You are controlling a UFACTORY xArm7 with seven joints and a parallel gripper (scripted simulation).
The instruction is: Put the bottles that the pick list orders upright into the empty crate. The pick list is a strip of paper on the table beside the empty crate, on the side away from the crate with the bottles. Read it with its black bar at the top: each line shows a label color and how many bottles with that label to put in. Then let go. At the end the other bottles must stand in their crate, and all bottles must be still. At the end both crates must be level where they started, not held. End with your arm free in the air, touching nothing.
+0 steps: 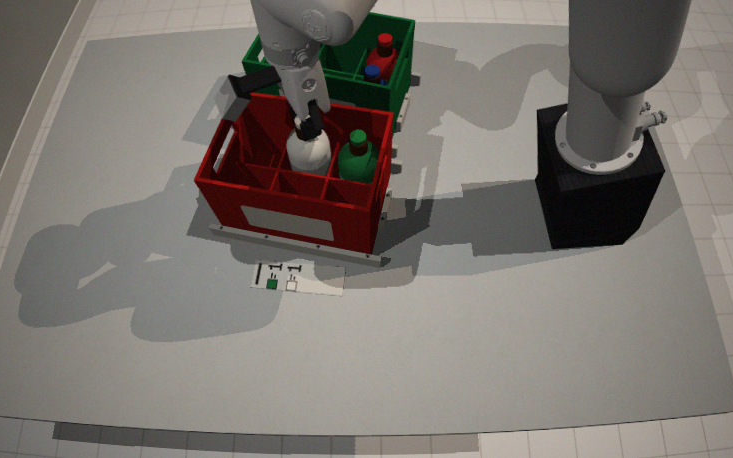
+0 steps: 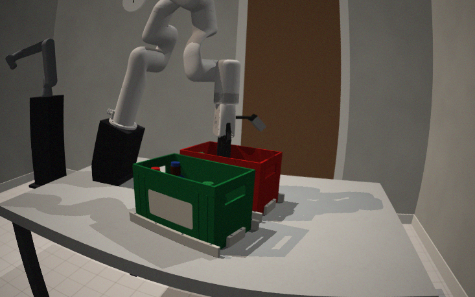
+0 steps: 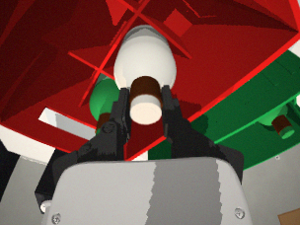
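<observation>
Now: the white-capped bottle 7 cm below my hand. From my hand the other things lie so: red crate: 2 cm ahead, 4 cm to the left, 9 cm below; green crate: 6 cm behind, 19 cm to the right, 9 cm below; blue bottle: 12 cm behind, 11 cm to the right, 9 cm below.
</observation>
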